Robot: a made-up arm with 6 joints.
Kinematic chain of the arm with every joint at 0, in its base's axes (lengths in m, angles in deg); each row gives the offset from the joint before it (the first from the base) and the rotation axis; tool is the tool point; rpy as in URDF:
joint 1: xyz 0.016 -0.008 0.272 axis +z
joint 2: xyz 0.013 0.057 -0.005 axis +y
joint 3: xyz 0 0 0.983 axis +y
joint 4: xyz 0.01 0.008 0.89 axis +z
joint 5: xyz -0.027 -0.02 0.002 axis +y
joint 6: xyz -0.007 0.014 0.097 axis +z
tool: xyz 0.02 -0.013 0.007 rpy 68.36 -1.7 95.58
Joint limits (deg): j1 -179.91..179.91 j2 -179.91..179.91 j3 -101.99..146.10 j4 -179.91..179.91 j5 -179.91..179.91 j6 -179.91..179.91
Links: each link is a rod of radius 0.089 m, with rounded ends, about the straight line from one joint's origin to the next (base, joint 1, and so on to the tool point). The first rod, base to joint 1, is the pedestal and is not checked.
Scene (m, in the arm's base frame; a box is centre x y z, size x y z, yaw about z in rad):
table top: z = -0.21
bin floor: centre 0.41 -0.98 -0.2 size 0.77 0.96 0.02 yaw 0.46
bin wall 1: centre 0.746 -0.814 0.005 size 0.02 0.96 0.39 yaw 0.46
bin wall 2: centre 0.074 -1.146 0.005 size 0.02 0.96 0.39 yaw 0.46
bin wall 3: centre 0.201 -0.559 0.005 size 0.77 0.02 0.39 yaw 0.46
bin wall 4: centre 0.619 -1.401 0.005 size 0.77 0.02 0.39 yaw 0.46
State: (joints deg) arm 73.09 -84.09 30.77 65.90 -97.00 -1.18
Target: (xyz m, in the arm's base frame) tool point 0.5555 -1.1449 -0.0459
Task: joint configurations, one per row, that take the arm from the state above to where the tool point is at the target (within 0.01 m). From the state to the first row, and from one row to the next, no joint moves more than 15 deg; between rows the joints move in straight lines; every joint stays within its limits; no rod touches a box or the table.
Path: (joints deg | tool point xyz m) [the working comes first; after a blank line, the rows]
Joints at the target: 113.12 -62.15 -86.93 52.92 -109.97 -0.90
Straight joint move there: touches bin wall 2, bin wall 4.

1: 78.10 -78.22 15.93 64.28 -98.96 -1.19 | -0.2840 -1.7328 0.8545
2: 83.11 -72.35 1.09 62.65 -100.92 -1.19 | -0.1363 -1.7748 0.8179
3: 88.12 -66.49 -13.75 61.03 -102.87 -1.20 | 0.0173 -1.7721 0.7725
4: 93.13 -60.62 -28.59 59.41 -104.83 -1.21 | 0.1674 -1.7240 0.7215
5: 98.14 -54.75 -43.44 57.79 -106.79 -1.21 | 0.3045 -1.6324 0.6673
6: 103.15 -48.88 -58.28 56.16 -108.75 -1.22 | 0.4197 -1.5011 0.6126
7: 108.16 -43.02 -73.12 54.54 -110.71 -1.23 | 0.5055 -1.3361 0.5598
8: 113.17 -37.15 -87.96 52.92 -112.66 -1.23 | 0.5556 -1.1449 0.5116
9: 113.15 -49.65 -87.44 52.92 -111.32 -1.07 | 0.5675 -1.1727 0.2337
10: 113.12 -62.15 -86.93 52.92 -109.97 -0.90 | 0.5554 -1.1449 -0.0458

